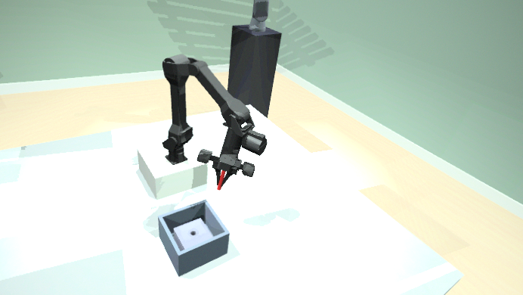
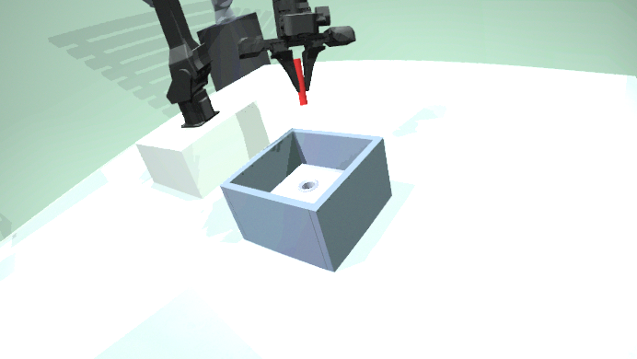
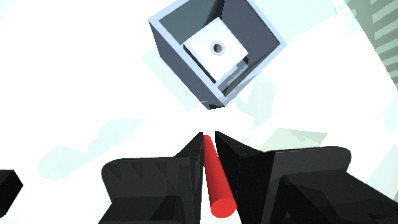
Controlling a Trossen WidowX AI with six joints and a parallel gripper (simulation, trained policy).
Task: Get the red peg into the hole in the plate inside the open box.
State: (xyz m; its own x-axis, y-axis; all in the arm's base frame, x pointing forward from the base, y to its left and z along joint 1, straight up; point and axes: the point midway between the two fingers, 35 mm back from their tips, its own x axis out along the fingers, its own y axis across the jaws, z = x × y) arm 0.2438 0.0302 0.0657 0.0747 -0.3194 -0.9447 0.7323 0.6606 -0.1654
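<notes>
My gripper tip is now 6 cm short of the grey box, 14 cm to the left of it and 11 cm above it. The rest, counted from my gripper tip: red peg 1 cm behind, 2 cm to the left, 1 cm above.
</notes>
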